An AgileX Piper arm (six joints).
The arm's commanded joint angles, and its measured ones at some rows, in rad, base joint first. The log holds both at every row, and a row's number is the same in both.
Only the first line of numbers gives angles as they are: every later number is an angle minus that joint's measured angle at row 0.
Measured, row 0: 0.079 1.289 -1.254 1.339 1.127 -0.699
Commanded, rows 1 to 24: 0.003 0.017 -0.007 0.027 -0.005 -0.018; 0.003 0.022 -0.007 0.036 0.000 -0.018; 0.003 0.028 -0.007 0.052 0.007 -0.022; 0.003 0.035 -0.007 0.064 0.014 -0.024; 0.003 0.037 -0.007 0.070 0.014 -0.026; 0.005 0.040 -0.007 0.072 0.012 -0.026; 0.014 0.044 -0.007 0.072 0.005 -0.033; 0.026 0.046 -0.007 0.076 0.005 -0.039; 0.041 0.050 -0.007 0.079 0.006 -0.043; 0.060 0.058 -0.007 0.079 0.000 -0.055; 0.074 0.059 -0.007 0.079 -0.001 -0.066; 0.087 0.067 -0.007 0.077 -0.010 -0.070; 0.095 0.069 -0.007 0.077 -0.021 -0.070; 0.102 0.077 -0.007 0.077 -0.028 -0.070; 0.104 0.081 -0.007 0.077 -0.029 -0.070; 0.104 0.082 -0.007 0.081 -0.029 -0.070; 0.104 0.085 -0.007 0.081 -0.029 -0.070; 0.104 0.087 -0.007 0.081 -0.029 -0.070; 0.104 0.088 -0.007 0.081 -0.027 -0.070; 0.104 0.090 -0.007 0.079 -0.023 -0.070; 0.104 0.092 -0.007 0.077 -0.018 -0.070; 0.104 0.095 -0.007 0.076 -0.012 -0.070; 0.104 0.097 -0.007 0.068 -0.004 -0.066; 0.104 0.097 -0.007 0.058 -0.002 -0.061
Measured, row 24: 0.100 0.092 0.000 0.081 -0.022 -0.058
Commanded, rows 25 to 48: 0.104 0.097 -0.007 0.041 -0.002 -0.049; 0.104 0.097 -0.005 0.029 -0.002 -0.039; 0.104 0.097 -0.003 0.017 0.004 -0.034; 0.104 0.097 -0.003 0.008 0.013 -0.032; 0.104 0.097 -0.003 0.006 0.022 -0.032; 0.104 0.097 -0.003 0.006 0.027 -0.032; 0.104 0.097 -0.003 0.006 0.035 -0.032; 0.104 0.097 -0.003 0.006 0.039 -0.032; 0.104 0.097 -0.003 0.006 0.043 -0.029; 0.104 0.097 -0.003 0.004 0.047 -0.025; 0.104 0.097 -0.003 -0.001 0.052 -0.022; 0.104 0.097 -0.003 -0.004 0.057 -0.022; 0.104 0.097 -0.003 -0.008 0.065 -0.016; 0.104 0.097 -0.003 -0.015 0.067 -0.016; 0.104 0.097 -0.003 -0.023 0.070 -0.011; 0.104 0.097 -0.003 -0.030 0.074 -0.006; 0.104 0.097 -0.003 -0.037 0.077 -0.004; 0.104 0.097 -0.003 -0.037 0.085 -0.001; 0.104 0.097 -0.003 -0.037 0.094 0.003; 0.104 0.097 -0.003 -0.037 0.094 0.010; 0.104 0.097 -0.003 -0.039 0.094 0.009; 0.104 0.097 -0.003 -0.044 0.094 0.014; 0.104 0.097 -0.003 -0.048 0.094 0.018; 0.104 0.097 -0.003 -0.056 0.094 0.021
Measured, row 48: 0.100 0.092 -0.009 0.036 0.056 0.008
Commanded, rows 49 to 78: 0.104 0.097 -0.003 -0.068 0.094 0.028; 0.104 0.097 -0.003 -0.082 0.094 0.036; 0.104 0.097 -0.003 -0.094 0.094 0.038; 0.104 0.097 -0.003 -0.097 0.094 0.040; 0.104 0.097 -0.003 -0.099 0.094 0.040; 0.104 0.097 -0.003 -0.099 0.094 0.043; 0.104 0.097 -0.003 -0.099 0.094 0.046; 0.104 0.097 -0.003 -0.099 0.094 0.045; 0.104 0.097 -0.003 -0.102 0.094 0.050; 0.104 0.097 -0.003 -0.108 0.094 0.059; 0.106 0.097 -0.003 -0.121 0.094 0.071; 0.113 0.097 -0.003 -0.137 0.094 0.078; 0.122 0.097 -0.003 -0.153 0.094 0.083; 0.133 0.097 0.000 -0.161 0.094 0.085; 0.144 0.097 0.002 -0.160 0.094 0.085; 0.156 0.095 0.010 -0.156 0.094 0.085; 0.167 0.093 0.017 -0.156 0.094 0.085; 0.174 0.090 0.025 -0.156 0.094 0.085; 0.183 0.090 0.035 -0.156 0.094 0.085; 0.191 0.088 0.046 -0.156 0.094 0.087; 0.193 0.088 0.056 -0.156 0.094 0.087; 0.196 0.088 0.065 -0.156 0.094 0.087; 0.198 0.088 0.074 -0.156 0.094 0.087; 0.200 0.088 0.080 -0.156 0.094 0.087; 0.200 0.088 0.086 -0.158 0.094 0.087; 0.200 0.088 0.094 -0.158 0.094 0.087; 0.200 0.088 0.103 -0.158 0.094 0.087; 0.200 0.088 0.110 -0.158 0.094 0.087; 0.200 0.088 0.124 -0.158 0.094 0.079; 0.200 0.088 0.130 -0.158 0.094 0.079
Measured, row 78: 0.181 0.058 0.075 -0.011 0.053 0.089
